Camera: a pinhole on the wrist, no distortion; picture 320 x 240 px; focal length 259.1 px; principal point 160.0 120.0 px. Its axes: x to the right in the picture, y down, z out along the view. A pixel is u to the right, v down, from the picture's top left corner.
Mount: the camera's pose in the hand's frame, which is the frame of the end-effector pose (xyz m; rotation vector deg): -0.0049 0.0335 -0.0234 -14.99 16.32 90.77
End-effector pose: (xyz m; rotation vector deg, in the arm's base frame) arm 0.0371 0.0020 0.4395 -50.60 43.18 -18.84
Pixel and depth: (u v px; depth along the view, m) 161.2 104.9 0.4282
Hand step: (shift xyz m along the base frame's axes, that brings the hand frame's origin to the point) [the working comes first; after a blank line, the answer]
In the camera's frame: 0.0020 -0.0250 0.4282

0.2788 0.3143 -0.0023
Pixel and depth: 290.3 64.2 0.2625
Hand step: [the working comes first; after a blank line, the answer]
In the camera's frame: 0.1320 -0.0565 0.2625

0.1514 0.2255 -0.1480
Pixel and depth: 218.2 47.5 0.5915
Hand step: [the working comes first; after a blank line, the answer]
In the camera's frame: 0.1329 -0.1655 0.5915

0.4438 0.4106 -0.1667
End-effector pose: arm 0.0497 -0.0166 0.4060 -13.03 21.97 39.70
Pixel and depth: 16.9 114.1 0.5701
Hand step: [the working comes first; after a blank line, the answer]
In the camera's frame: -0.3149 -0.0130 0.5701

0.2270 0.1656 0.5567
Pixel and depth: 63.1 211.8 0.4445
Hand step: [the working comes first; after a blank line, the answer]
In the camera's frame: -0.1662 0.1575 0.4445

-0.0021 0.0790 0.4732
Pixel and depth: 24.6 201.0 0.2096
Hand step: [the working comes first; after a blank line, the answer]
In the camera's frame: -0.1095 0.0655 0.2096

0.0110 0.0322 0.2193
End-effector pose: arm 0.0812 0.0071 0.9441 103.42 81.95 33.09
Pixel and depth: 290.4 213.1 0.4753
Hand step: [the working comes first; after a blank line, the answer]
In the camera's frame: 0.2392 0.1708 0.4753

0.4624 -0.3063 0.1280
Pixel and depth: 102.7 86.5 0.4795
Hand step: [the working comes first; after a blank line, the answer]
In the camera's frame: -0.1060 -0.0620 0.4795

0.4191 -0.0748 -0.2154
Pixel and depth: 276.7 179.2 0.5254
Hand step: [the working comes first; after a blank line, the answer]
In the camera's frame: 0.2366 0.1200 0.5254

0.5209 -0.2718 0.1064
